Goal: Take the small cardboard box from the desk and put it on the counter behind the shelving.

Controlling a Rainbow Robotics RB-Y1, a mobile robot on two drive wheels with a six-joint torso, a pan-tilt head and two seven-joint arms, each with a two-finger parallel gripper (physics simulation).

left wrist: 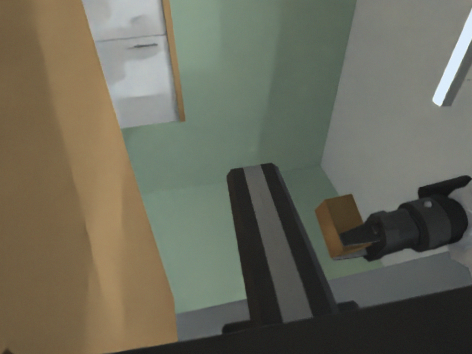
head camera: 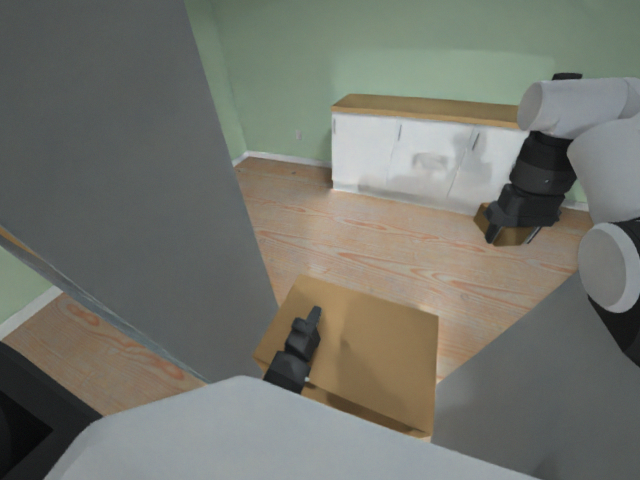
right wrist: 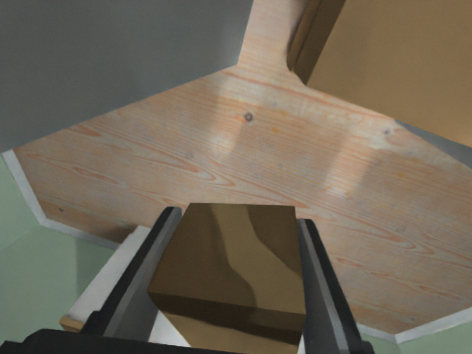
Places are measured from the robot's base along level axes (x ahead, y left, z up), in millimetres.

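Where they show: left gripper, fingertip midpoint: (left wrist: pixel 252 185) (head camera: pixel 318 307); right gripper, fingertip midpoint: (left wrist: pixel 336 248) (head camera: pixel 506 240) (right wrist: pixel 237 223).
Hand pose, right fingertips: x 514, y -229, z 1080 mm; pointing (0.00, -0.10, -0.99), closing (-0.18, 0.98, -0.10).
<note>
After its pixels a point has its place.
The small cardboard box (head camera: pixel 511 236) @(x 500, y -225, z 1104 mm) (left wrist: pixel 342 212) @(x 550, y -182, z 1096 mm) (right wrist: pixel 227 252) @(x 503, y -231, z 1107 mm) is held off the floor between the fingers of my right gripper (head camera: pixel 509 239) @(x 514, y -229, z 1080 mm) (left wrist: pixel 336 248) @(x 514, y -229, z 1080 mm) (right wrist: pixel 237 223) @(x 514, y -229, z 1080 mm), which is shut on it. A finger stands on each side of the box in the right wrist view. The low white counter (head camera: pixel 423 107) @(x 2395, y -115, z 911 mm) (left wrist: pixel 142 80) @(x 2182, y -783, z 674 mm) (right wrist: pixel 112 275) @(x 2169, y -1006, z 545 mm) has a wooden top and stands against the green wall. In the head view the right gripper shows in front of the counter's right part. My left gripper (head camera: pixel 315 311) @(x 355, y 151, z 876 mm) (left wrist: pixel 252 185) @(x 355, y 151, z 876 mm) is shut and empty, seen over a large brown box-shaped thing.
The large brown box-shaped thing (head camera: pixel 382 351) @(x 318, y -33, z 810 mm) (left wrist: pixel 55 200) @(x 355, y 159, z 810 mm) (right wrist: pixel 400 60) @(x 401, y -65, z 811 mm) is low in front of me. A tall grey panel (head camera: pixel 118 155) @(x 323, y 511, z 1272 mm) rises close at the left of the head view, and another grey surface (head camera: pixel 516 372) @(x 400, y -410, z 725 mm) is at the lower right. Wooden floor (head camera: pixel 372 248) @(x 1483, y 78, z 0 mm) lies between them and the counter.
</note>
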